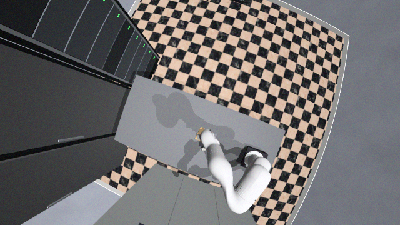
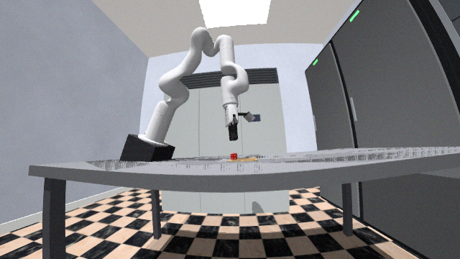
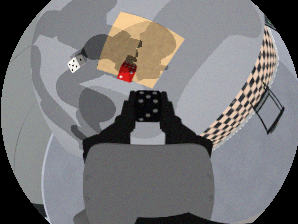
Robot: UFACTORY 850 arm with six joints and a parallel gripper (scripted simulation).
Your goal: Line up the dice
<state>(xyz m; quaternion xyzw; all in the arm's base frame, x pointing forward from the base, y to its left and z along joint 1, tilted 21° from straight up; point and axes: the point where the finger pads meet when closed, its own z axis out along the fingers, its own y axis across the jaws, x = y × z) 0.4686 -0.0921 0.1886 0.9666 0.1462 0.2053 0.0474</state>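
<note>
Now: the tan mat 120 mm below my hand, 40 mm ahead of it and 30 mm to the left of it. From my hand the other things lie so: red die 100 mm below, 40 mm to the left; black die 10 mm below; white die 170 mm to the left, 110 mm below.
</note>
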